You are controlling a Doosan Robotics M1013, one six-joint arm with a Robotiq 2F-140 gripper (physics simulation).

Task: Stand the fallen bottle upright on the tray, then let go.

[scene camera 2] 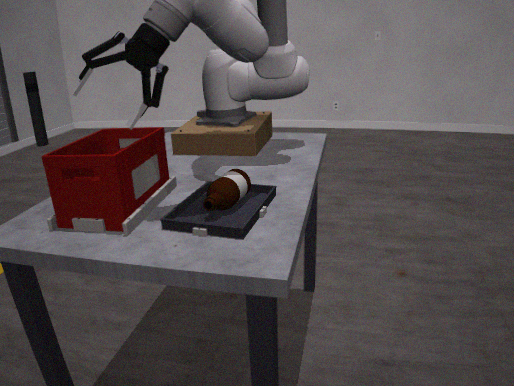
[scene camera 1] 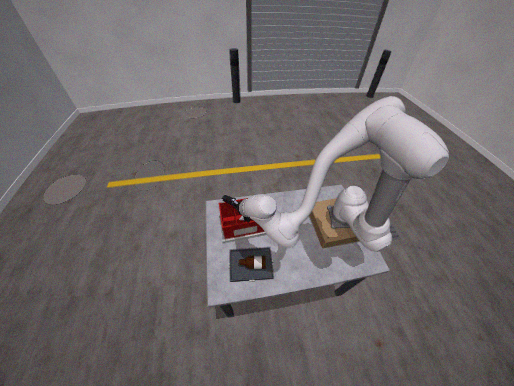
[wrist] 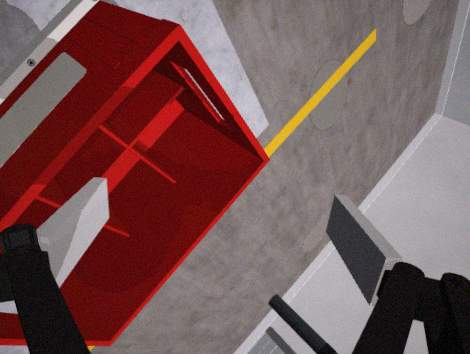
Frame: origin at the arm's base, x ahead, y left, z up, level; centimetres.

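Seen in the pictures: gripper, fingertip midpoint: (scene camera 2: 102,111) (scene camera 1: 231,209) (wrist: 221,206); arm's base, link origin: (scene camera 2: 226,119) (scene camera 1: 342,217).
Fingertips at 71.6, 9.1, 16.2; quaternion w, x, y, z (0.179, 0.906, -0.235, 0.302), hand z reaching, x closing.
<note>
Offsets run from my fingertips to a thing's middle, as dx, dy, dz. Level surfaces: height alone.
A brown bottle with a white label @(-12.9, +22.2, -21.4) (scene camera 1: 254,262) (scene camera 2: 228,190) lies on its side on the dark tray @(-12.1, +22.1, -24.3) (scene camera 1: 236,275) (scene camera 2: 200,225). In scene camera 2 its neck points toward the camera, and in scene camera 1 it points left. The bottle and tray do not show in the wrist view. My gripper (scene camera 2: 103,110) (wrist: 221,206) is wide open and empty. It is tilted above the red crate, well away from the bottle. In scene camera 1 the arm partly hides the gripper.
A red crate @(-5.2, -5.2, -16.8) (scene camera 1: 227,230) (scene camera 2: 85,192) (wrist: 145,65) with inner dividers stands beside the tray, with pale rails along its base. The arm's base stands on a wooden block (scene camera 1: 334,240) (scene camera 2: 215,142). All stand on a grey table @(dz -25.6) (scene camera 1: 300,272) (scene camera 2: 190,257).
</note>
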